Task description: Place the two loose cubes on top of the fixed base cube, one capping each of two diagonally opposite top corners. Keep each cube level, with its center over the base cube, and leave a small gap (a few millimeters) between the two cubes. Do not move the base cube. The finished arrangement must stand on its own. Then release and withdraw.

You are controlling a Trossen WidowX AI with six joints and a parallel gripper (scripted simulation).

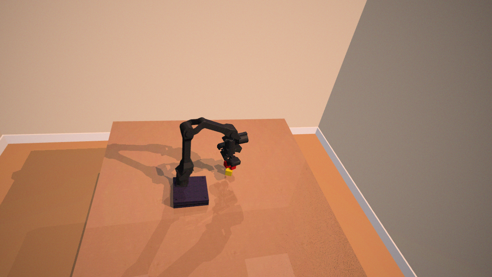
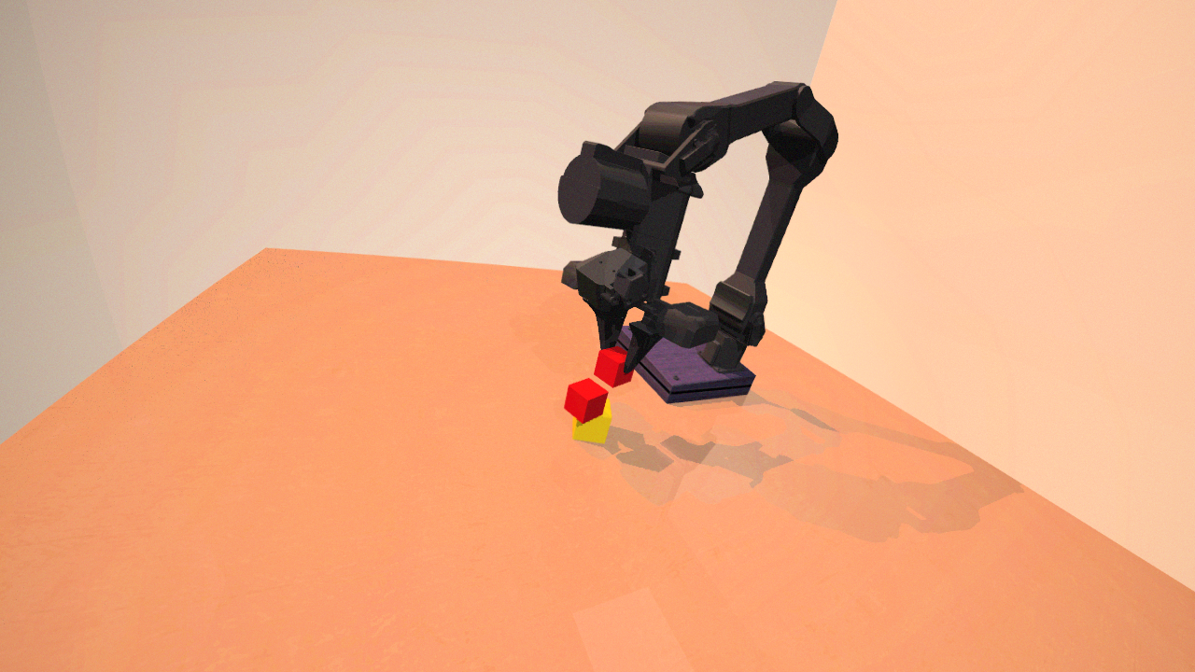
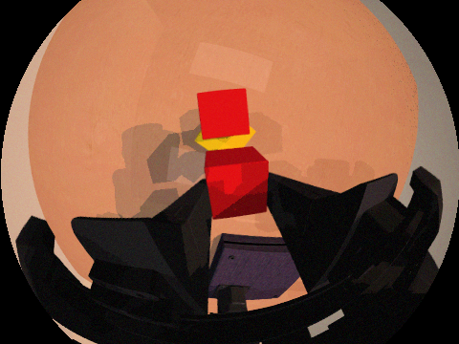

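Right now the yellow base cube is 20 mm ahead of my gripper tip, 10 mm to the left of it and 70 mm below it.
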